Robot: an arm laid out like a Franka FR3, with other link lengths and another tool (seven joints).
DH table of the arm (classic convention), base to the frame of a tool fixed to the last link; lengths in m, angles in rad. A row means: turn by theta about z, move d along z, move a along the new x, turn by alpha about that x. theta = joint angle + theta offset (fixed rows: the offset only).
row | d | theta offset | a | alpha
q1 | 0.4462 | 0 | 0 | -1.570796
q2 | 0 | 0 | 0 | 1.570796
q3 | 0.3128 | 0 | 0.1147 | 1.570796
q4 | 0 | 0 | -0.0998 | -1.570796
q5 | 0.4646 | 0 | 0 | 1.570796
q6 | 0 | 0 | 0.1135 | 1.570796
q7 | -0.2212 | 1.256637 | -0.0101 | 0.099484
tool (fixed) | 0.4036 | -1.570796 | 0 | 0
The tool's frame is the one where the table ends.
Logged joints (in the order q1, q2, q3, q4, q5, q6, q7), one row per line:
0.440 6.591 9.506 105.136 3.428 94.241 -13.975
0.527 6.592 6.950 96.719 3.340 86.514 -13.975
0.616 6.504 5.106 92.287 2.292 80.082 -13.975
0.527 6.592 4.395 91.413 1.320 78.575 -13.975
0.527 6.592 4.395 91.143 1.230 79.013 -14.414
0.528 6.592 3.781 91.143 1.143 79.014 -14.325
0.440 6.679 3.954 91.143 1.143 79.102 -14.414
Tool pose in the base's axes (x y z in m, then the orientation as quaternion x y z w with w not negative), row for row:
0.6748 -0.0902 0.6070 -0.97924 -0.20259 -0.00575 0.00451
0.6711 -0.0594 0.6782 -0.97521 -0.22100 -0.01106 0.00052
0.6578 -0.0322 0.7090 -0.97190 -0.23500 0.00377 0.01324
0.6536 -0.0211 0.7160 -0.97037 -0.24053 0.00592 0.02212
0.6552 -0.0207 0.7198 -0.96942 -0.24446 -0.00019 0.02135
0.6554 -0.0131 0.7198 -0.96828 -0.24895 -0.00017 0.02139
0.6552 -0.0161 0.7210 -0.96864 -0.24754 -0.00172 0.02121
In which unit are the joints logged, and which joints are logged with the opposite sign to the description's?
The joints are logged in degrees. Opposite sign: q2, q3, q4, q5.
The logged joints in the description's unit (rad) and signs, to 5 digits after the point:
0.00768 -0.11503 -0.16591 -1.83497 -0.05983 1.64482 -0.24391
0.00920 -0.11505 -0.12130 -1.68806 -0.05829 1.50995 -0.24391
0.01075 -0.11352 -0.08912 -1.61071 -0.04000 1.39769 -0.24391
0.00920 -0.11505 -0.07671 -1.59546 -0.02304 1.37139 -0.24391
0.00920 -0.11505 -0.07671 -1.59075 -0.02147 1.37904 -0.25157
0.00922 -0.11505 -0.06599 -1.59075 -0.01995 1.37905 -0.25002
0.00768 -0.11657 -0.06901 -1.59075 -0.01995 1.38059 -0.25157

